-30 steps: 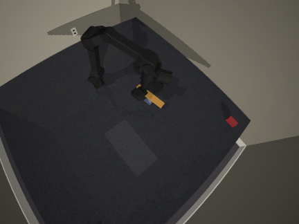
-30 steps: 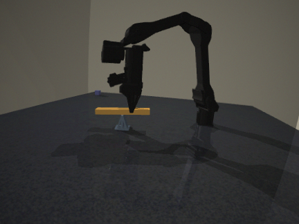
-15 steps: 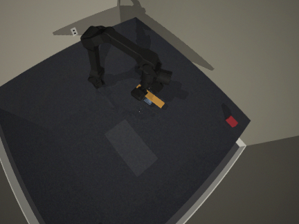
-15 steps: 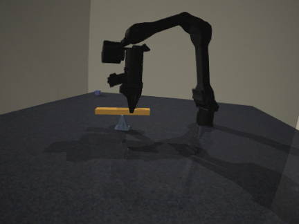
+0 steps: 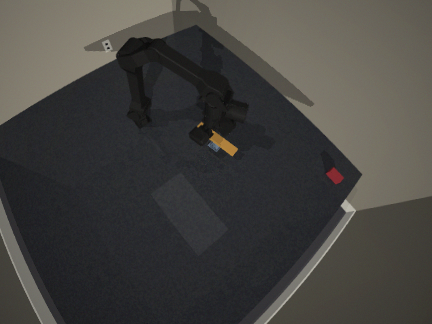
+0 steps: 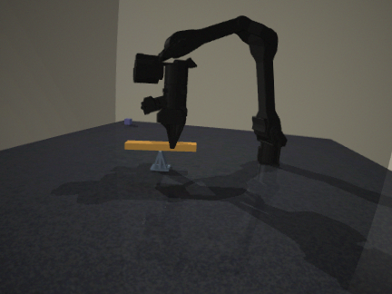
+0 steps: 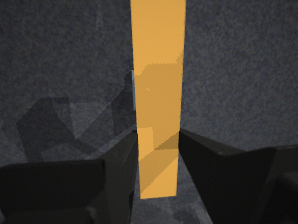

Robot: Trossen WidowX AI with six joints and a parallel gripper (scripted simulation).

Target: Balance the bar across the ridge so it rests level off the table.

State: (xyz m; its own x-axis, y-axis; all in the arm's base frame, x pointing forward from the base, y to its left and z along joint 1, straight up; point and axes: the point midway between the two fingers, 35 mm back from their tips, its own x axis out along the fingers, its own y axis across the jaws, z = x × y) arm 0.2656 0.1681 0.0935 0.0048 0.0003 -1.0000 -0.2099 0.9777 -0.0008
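The orange bar lies 30 mm ahead of my gripper tip and 10 mm to the left of it. The rest, counted from my gripper tip: blue-grey triangular ridge (30 mm ahead, 10 mm to the left, 30 mm below); small purple cube (470 mm ahead, 670 mm to the right, 40 mm below); red block (470 mm ahead, 330 mm to the left, 40 mm below).
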